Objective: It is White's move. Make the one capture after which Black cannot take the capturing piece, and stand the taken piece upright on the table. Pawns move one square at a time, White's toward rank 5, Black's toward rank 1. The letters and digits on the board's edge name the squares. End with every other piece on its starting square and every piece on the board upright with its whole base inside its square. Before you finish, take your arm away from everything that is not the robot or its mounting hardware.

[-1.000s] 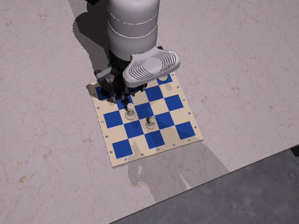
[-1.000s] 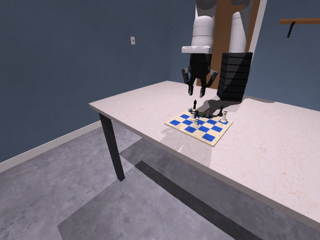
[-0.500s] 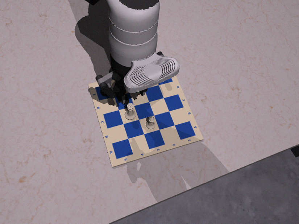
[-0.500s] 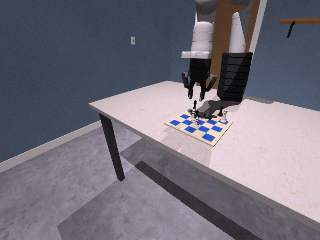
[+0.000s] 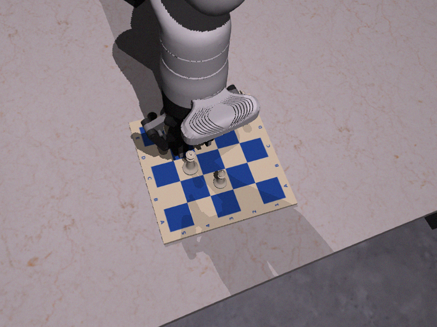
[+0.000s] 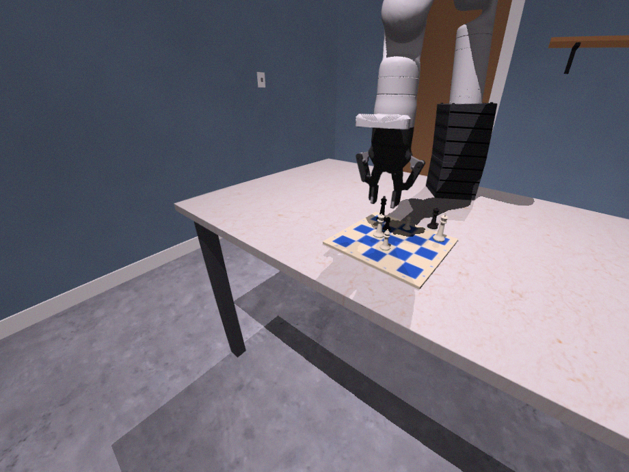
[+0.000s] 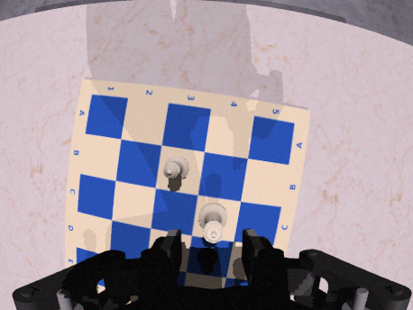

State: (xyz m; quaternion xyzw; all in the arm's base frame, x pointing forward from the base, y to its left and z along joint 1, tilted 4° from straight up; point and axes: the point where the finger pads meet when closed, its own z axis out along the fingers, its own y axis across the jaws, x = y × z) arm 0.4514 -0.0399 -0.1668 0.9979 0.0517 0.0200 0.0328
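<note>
Now: the black pawn 4 cm behind my hand and 8 cm below it. From my hand the other things lie so: tall black piece 8 cm behind, 4 cm to the right, 6 cm below; chessboard 3 cm to the left, 9 cm below; white pawn 7 cm behind, 4 cm to the left, 8 cm below.
</note>
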